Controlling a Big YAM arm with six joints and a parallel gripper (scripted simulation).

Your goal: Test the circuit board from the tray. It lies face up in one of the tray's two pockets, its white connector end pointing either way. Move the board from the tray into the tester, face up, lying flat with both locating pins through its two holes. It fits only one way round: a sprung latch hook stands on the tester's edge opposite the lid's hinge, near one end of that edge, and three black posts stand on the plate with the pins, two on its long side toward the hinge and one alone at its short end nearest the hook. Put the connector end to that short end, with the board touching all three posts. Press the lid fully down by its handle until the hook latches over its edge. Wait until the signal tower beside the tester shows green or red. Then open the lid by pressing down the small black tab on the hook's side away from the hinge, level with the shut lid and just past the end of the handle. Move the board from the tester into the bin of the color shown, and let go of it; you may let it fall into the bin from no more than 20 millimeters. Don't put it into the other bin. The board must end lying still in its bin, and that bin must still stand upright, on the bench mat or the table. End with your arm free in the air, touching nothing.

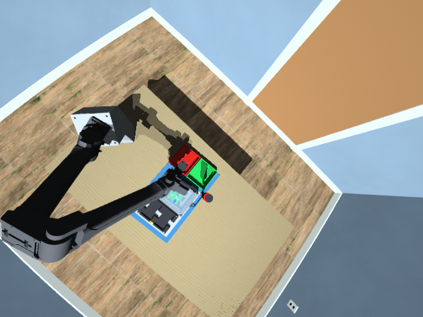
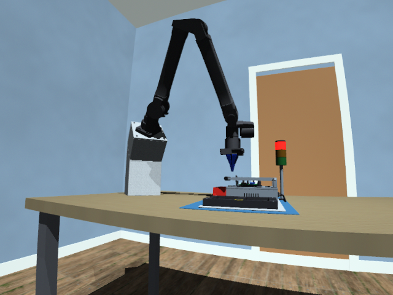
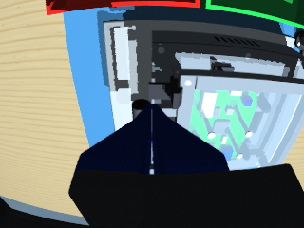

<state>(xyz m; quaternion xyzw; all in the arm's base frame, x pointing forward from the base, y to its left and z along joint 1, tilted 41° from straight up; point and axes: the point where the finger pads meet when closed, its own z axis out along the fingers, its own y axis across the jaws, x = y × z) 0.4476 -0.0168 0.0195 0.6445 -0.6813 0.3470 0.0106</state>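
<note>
My gripper is now 10 mm short of the black latch hook and 40 mm above it. The rest, counted from my hand: green circuit board 60 mm ahead, 70 mm to the right, 60 mm below; then tester plate 70 mm ahead, 70 mm to the right, 60 mm below; then tester lid 70 mm ahead, 70 mm to the right, 40 mm below.
</note>
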